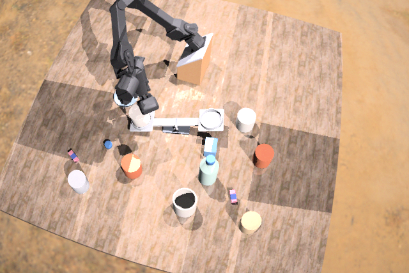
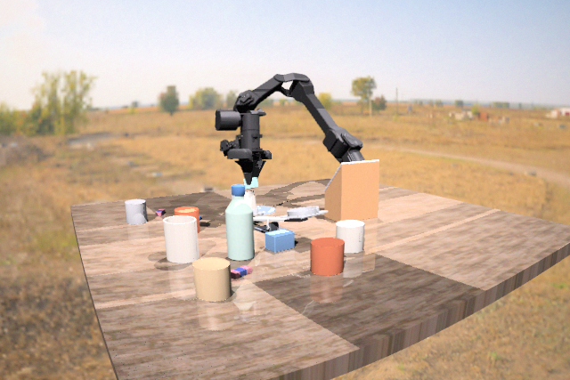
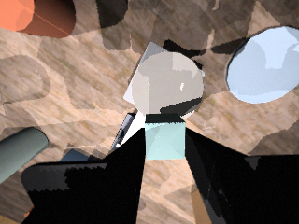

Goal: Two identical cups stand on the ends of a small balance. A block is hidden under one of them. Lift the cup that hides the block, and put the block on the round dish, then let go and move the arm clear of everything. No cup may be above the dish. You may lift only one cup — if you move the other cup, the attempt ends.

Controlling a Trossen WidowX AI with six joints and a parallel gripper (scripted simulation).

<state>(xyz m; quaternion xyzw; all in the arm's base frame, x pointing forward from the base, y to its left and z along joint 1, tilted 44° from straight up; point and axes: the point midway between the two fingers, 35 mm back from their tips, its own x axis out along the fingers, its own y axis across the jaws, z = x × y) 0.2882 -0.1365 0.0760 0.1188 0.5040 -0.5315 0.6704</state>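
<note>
Right now the round pale dish is 110 mm to the right of my gripper tip, 110 mm below it and 100 mm behind it. Also, from my gripper tip: blue box 250 mm to the left, 100 mm below, 70 mm ahead.
</note>
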